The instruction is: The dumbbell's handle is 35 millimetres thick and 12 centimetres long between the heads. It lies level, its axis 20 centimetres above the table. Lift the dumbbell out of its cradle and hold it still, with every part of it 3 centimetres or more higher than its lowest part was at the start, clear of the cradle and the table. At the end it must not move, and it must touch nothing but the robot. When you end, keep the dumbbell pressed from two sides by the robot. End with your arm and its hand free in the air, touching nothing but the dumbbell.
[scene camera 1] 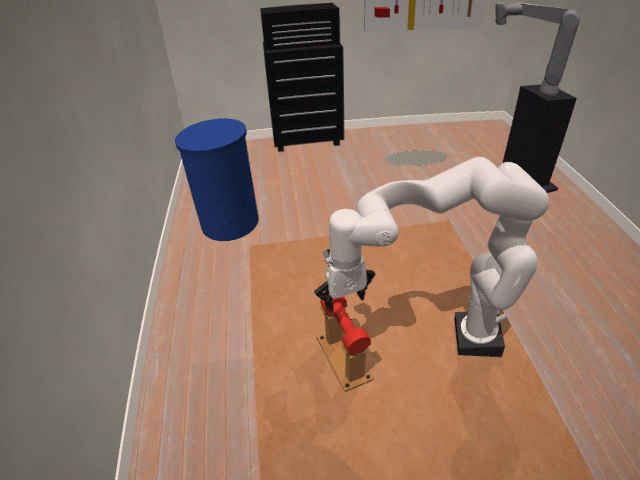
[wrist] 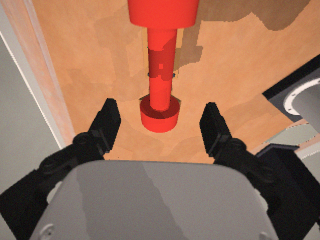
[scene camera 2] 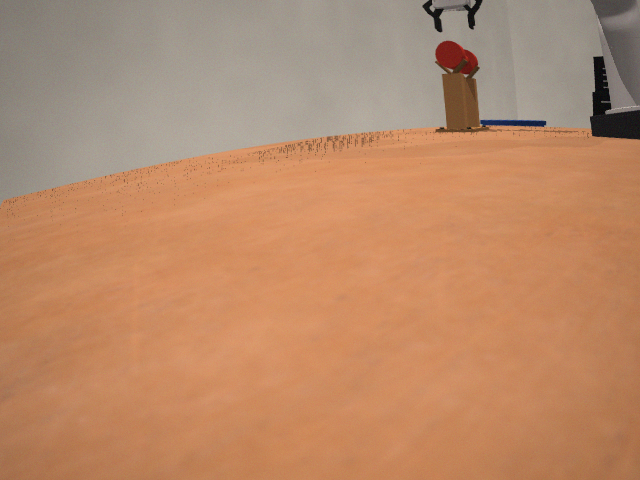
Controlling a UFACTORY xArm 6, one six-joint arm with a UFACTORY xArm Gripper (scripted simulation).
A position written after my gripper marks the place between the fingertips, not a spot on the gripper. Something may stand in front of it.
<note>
I see my gripper [scene camera 1: 345,302], a red dumbbell [scene camera 1: 355,340] and a wooden cradle [scene camera 2: 461,101].
The red dumbbell shows as well in scene camera 2 [scene camera 2: 449,54]. My gripper shows as well in the wrist view [wrist: 160,111]. The wooden cradle shows as well in scene camera 1 [scene camera 1: 356,373].
</note>
